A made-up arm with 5 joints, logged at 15 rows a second.
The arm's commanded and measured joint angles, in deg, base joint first. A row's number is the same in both.
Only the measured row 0 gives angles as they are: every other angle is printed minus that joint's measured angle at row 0.
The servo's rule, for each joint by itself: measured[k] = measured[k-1] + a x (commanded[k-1-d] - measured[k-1]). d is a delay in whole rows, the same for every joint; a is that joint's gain. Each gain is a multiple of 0.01, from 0.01 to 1. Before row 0 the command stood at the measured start. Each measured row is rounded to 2 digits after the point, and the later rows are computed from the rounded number. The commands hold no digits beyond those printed.
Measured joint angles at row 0:
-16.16 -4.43 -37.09 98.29 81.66
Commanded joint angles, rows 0 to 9:
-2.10 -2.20 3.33 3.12 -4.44
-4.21 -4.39 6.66 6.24 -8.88
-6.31 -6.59 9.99 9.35 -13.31
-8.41 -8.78 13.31 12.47 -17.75
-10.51 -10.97 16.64 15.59 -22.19
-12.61 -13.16 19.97 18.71 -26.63
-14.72 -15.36 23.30 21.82 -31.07
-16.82 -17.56 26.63 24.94 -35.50
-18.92 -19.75 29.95 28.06 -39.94
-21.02 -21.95 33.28 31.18 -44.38
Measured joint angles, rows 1 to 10:
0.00 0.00 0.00 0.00 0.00
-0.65 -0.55 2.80 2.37 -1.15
-1.75 -1.51 6.04 5.31 -3.16
-3.16 -2.78 9.36 8.38 -5.80
-4.79 -4.28 12.68 11.49 -8.91
-6.56 -5.95 16.01 14.61 -12.36
-8.44 -7.75 19.34 17.73 -16.07
-10.39 -9.65 22.67 20.84 -19.97
-12.38 -11.63 26.00 23.96 -24.01
-14.41 -13.66 29.32 27.08 -28.15
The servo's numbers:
d 1
a 0.31 0.25 0.84 0.76 0.26

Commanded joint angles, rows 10 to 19:
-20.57 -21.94 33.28 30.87 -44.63
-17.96 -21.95 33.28 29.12 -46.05
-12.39 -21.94 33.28 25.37 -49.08
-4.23 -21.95 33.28 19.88 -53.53
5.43 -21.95 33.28 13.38 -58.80
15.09 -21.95 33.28 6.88 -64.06
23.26 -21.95 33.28 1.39 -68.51
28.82 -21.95 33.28 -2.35 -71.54
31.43 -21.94 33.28 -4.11 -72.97
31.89 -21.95 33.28 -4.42 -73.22
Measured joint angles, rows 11 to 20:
-16.46 -15.73 32.65 30.20 -32.37
-17.73 -17.28 33.18 30.71 -35.56
-17.80 -18.45 33.26 29.50 -38.29
-16.12 -19.32 33.28 26.36 -41.10
-12.43 -19.98 33.28 21.44 -44.33
-6.89 -20.47 33.28 15.31 -48.09
-0.08 -20.84 33.28 8.90 -52.24
7.16 -21.12 33.28 3.19 -56.47
13.87 -21.33 33.28 -1.02 -60.39
19.31 -21.48 33.28 -3.37 -63.66

